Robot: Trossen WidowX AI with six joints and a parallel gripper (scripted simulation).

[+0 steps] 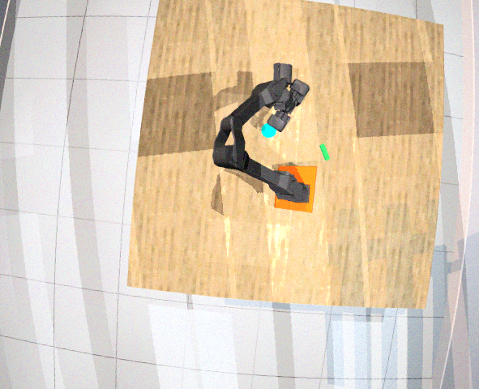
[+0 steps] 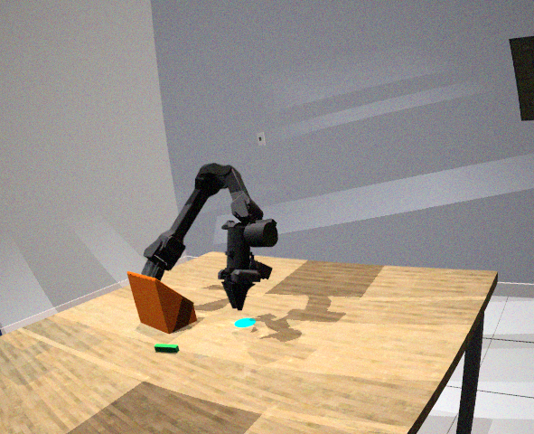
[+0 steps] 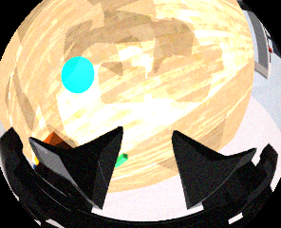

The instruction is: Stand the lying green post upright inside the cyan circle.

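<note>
My gripper tip is 13 cm past the green post, 16 cm to the left of it and 8 cm above it. From my gripper tip the other things lie so: cyan circle: 6 cm behind, 8 cm to the left, 8 cm below.
</note>
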